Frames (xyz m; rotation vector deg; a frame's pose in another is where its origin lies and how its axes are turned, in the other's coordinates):
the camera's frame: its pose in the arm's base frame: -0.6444 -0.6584 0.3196 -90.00 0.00 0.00
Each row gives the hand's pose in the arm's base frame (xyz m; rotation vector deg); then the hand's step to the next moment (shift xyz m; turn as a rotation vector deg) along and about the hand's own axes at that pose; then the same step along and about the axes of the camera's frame.
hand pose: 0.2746 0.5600 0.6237 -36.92 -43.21 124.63
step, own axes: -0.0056 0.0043 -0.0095 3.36 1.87 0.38
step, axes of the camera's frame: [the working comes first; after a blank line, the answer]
step, axes of the arm's base frame: 0.0074 -0.0037 -0.0084 -3.16 1.42 -1.71

0.0074 0.0084 -0.0037 -3.16 1.71 1.42
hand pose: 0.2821 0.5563 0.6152 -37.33 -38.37 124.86
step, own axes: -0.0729 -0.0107 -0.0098 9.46 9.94 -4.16
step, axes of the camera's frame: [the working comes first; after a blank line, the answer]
step, axes of the arm's base frame: 0.0545 -0.0477 0.0169 -7.98 2.60 -11.63

0.0545 -0.0169 -0.0477 -7.98 11.63 2.60
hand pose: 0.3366 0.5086 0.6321 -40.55 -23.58 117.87
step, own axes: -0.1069 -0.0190 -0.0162 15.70 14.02 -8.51
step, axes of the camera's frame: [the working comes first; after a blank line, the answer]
step, axes of the arm's base frame: 0.0691 -0.0789 0.0323 -10.63 5.70 -19.23

0.0691 -0.0323 -0.0789 -10.63 19.23 5.70
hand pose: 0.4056 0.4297 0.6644 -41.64 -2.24 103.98
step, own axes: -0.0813 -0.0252 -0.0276 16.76 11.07 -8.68
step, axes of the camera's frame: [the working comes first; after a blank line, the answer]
step, axes of the arm's base frame: 0.0501 -0.0701 0.0240 -8.24 7.68 -18.76

0.0501 -0.0240 -0.0701 -8.24 18.76 7.68
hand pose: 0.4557 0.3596 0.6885 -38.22 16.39 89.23
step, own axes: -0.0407 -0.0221 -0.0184 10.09 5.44 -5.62
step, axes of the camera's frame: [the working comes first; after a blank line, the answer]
step, axes of the arm's base frame: 0.0248 -0.0412 0.0132 -3.68 4.54 -11.35

0.0248 -0.0132 -0.0412 -3.68 11.35 4.54
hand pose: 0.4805 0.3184 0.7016 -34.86 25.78 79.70
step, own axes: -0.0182 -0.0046 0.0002 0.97 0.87 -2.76
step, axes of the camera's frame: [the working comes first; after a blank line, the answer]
step, axes of the arm's base frame: 0.0020 -0.0142 0.0122 -0.57 -0.95 -2.84

0.0020 -0.0122 -0.0142 -0.57 2.84 -0.95
